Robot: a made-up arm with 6 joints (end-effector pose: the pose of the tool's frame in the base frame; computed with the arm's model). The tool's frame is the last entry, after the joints. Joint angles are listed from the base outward.
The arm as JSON. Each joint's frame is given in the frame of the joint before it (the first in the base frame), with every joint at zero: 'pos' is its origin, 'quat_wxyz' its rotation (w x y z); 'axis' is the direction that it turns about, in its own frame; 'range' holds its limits. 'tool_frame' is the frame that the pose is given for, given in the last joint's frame.
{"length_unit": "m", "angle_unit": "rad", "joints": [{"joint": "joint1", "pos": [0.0, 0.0, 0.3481], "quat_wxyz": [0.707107, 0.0, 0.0, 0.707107], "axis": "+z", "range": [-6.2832, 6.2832]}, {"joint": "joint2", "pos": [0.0, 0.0, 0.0], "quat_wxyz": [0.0, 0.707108, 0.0, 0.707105], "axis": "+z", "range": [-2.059, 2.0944]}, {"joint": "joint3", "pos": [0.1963, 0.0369, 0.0], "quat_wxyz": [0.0, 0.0, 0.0, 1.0], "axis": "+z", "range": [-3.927, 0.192]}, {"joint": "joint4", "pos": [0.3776, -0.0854, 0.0], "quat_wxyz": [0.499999, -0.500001, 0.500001, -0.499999], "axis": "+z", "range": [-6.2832, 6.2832]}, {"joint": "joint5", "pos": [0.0, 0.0, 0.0], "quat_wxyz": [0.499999, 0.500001, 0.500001, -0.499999], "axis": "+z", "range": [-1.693, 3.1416]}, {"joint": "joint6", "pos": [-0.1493, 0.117, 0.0], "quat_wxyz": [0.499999, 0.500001, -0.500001, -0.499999], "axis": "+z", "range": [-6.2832, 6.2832]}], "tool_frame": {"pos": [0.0, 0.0, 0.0], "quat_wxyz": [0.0, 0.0, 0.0, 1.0]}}
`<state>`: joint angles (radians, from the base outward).
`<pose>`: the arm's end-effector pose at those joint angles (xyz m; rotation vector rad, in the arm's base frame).
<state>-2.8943 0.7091 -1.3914 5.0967 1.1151 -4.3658</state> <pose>-0.5461 -0.0589 0.0818 -0.9721 -2.1247 -0.9609</pose>
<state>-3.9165 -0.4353 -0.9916 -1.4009 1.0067 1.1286</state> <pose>-0.3219 0.4030 0.5358 -1.2962 -1.6653 -1.5335</pose>
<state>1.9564 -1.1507 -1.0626 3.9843 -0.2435 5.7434</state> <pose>-0.1937 0.1804 0.7467 -1.1395 0.7603 2.0622</pose>
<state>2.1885 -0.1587 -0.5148 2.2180 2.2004 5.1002</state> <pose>-0.3556 0.2395 0.3720 -0.1873 -0.7640 1.5979</pose>
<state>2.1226 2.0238 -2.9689 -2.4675 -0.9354 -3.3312</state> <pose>-0.3237 0.3000 -0.0397 -1.6001 -2.2488 0.6221</pose>
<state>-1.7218 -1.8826 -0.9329 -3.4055 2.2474 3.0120</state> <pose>0.0989 0.3210 0.7646 -1.1683 1.6349 0.7627</pose>
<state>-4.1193 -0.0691 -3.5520 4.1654 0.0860 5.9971</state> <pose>0.0674 -0.2586 1.0079 0.5782 -0.5080 2.8244</pose>
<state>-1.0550 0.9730 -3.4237 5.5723 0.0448 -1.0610</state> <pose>0.2558 -0.3054 0.9457 0.6912 0.2288 0.2906</pose>
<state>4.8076 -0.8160 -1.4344 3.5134 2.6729 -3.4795</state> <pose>-0.0660 0.0347 0.8872 -1.7844 0.6244 0.8433</pose>
